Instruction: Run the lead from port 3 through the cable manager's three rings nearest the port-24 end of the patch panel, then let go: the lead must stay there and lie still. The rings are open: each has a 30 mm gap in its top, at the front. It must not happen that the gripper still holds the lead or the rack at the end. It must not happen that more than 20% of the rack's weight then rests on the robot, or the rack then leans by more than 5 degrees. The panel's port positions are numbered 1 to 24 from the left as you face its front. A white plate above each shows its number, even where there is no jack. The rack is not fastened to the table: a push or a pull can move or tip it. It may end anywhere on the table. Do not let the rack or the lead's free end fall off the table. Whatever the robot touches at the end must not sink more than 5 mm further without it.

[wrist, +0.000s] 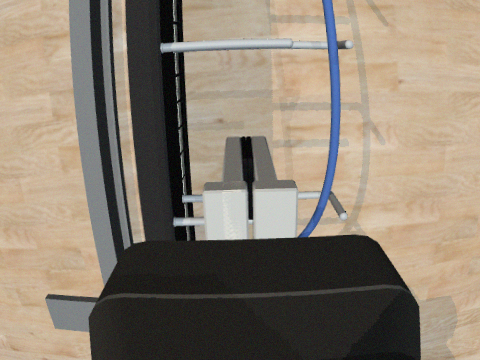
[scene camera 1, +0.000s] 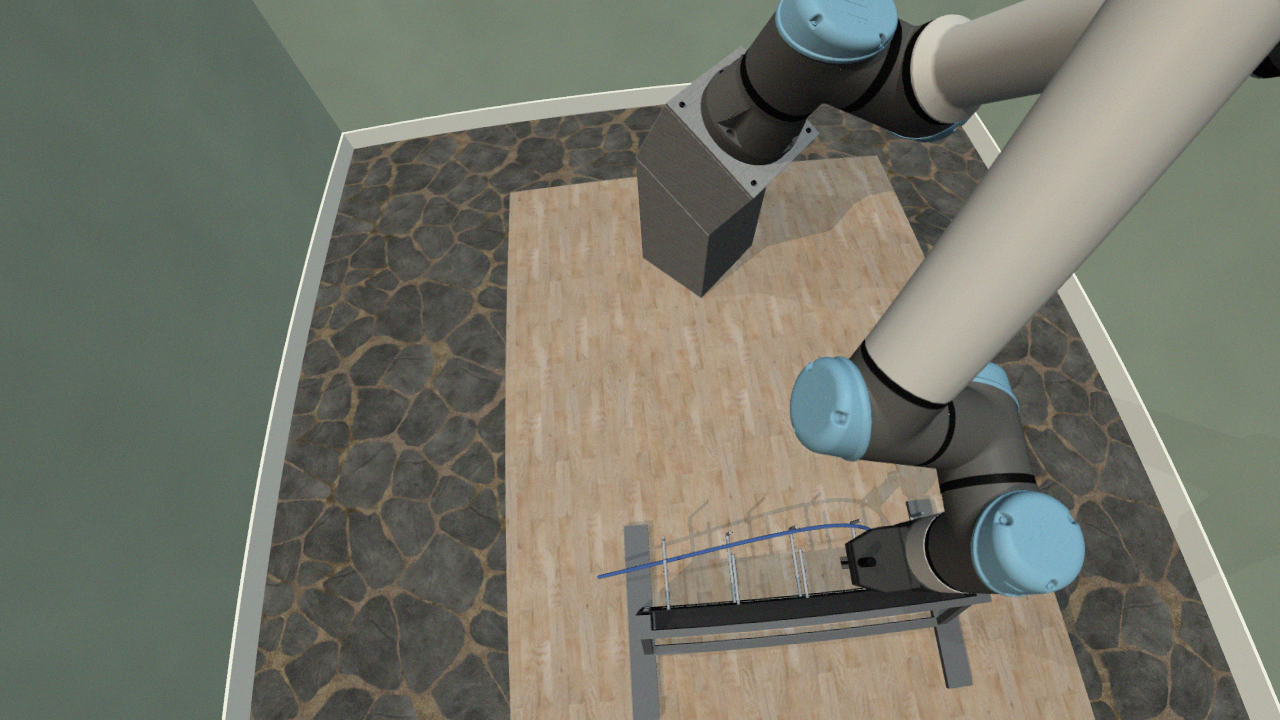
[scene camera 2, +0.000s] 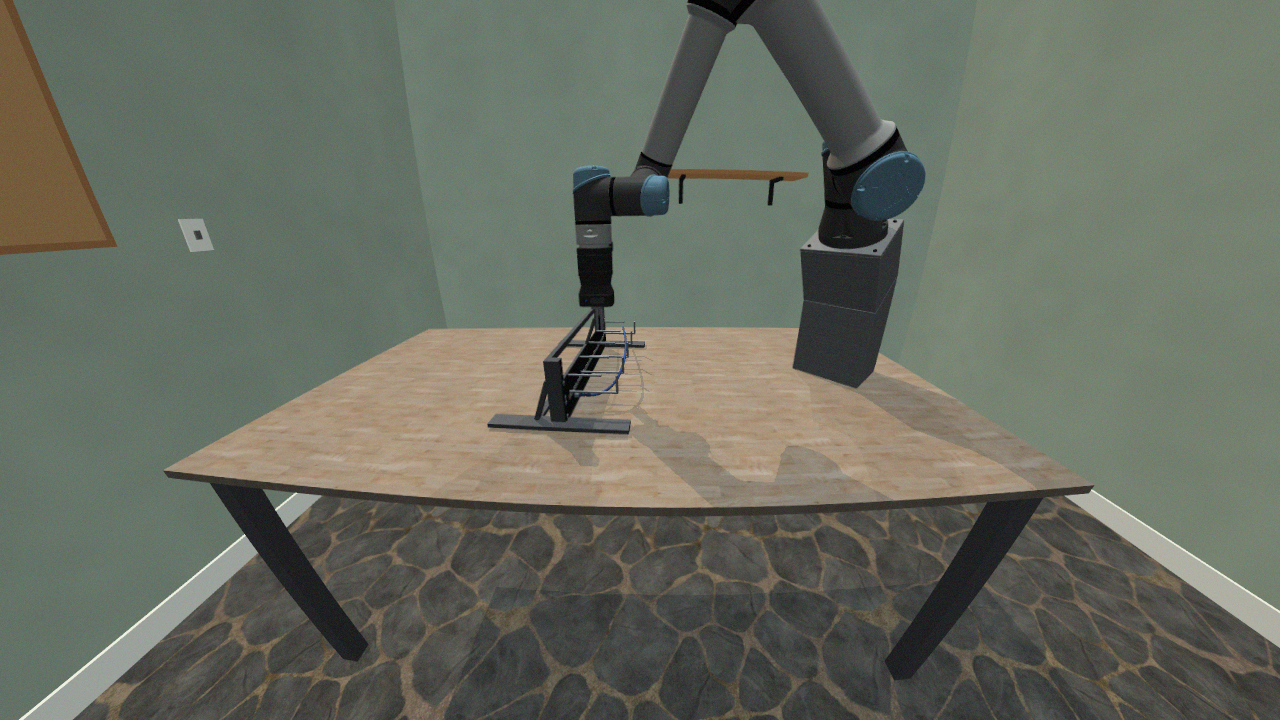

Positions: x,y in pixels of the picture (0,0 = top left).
A black patch panel rack shows in the wrist view, in scene camera 1 and in scene camera 2 (562,392). The same spot on the black patch panel rack: (wrist: 163,165) is (scene camera 1: 850,599).
